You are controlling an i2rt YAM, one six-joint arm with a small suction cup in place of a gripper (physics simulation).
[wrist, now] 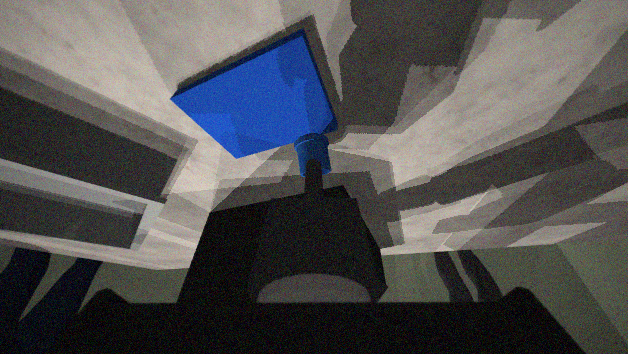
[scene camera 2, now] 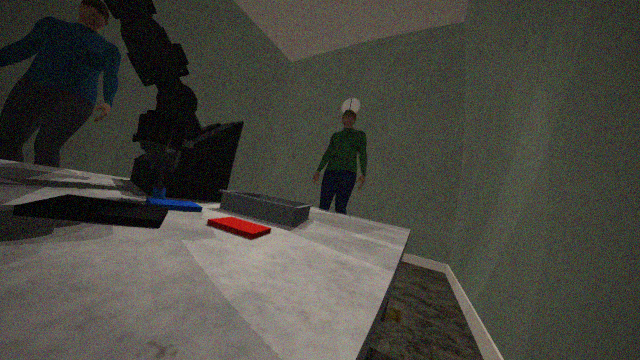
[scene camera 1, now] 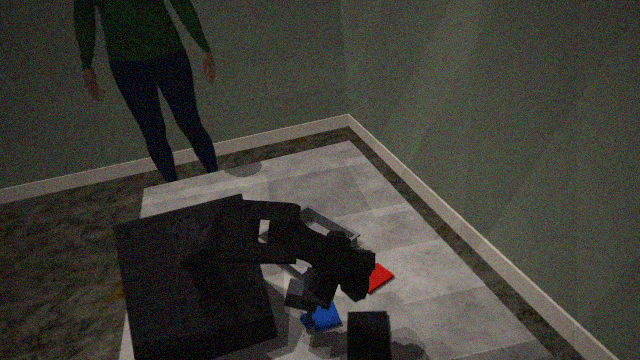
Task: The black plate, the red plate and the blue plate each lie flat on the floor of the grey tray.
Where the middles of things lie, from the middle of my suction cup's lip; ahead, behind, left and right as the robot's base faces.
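I see the black plate (scene camera 2: 66, 207) 11 cm ahead of my suction cup, 10 cm to the right of it and 1 cm below it. The red plate (scene camera 2: 233, 225) is 22 cm ahead of my suction cup, 5 cm to the left of it and 1 cm below it. As for the blue plate (wrist: 270, 98), my suction cup is 5 cm short of it, 2 cm to the right of it and 1 cm above it.
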